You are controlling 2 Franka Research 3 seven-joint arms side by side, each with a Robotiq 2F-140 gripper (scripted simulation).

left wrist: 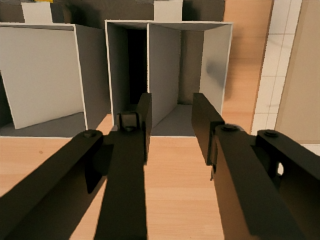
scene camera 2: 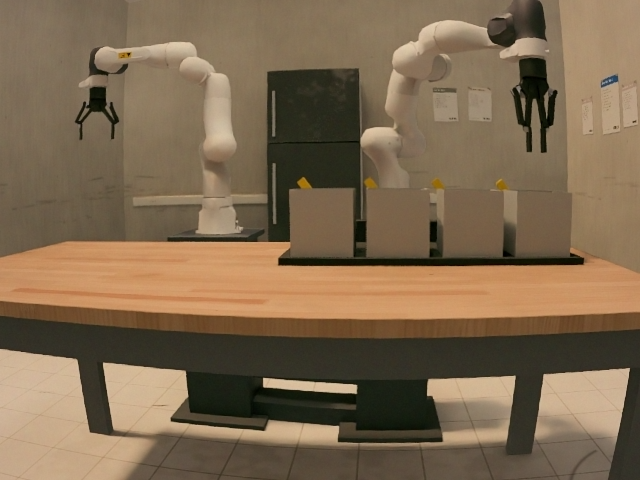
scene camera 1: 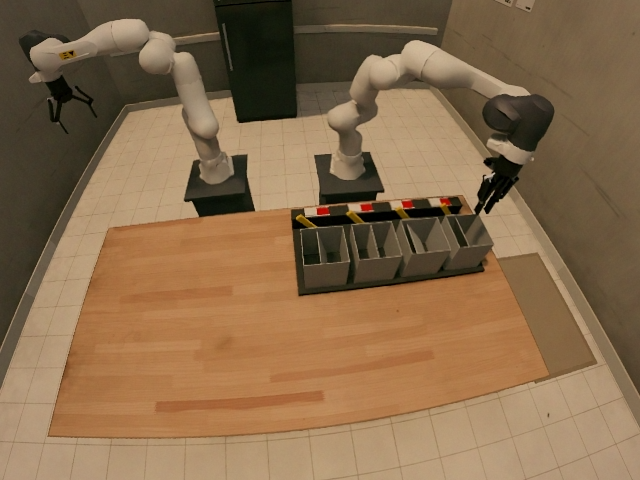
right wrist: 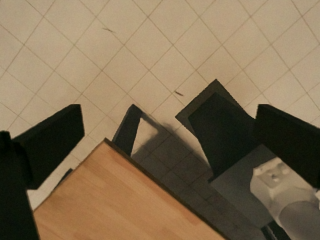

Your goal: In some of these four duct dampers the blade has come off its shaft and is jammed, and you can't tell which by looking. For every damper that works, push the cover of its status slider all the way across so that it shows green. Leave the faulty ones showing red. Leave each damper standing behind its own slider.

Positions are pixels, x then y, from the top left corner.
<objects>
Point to a damper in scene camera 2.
397,219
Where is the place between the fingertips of my left gripper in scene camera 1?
480,212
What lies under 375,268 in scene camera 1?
A damper.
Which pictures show my right gripper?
Scene camera 2, scene camera 1 and the right wrist view only.
</objects>
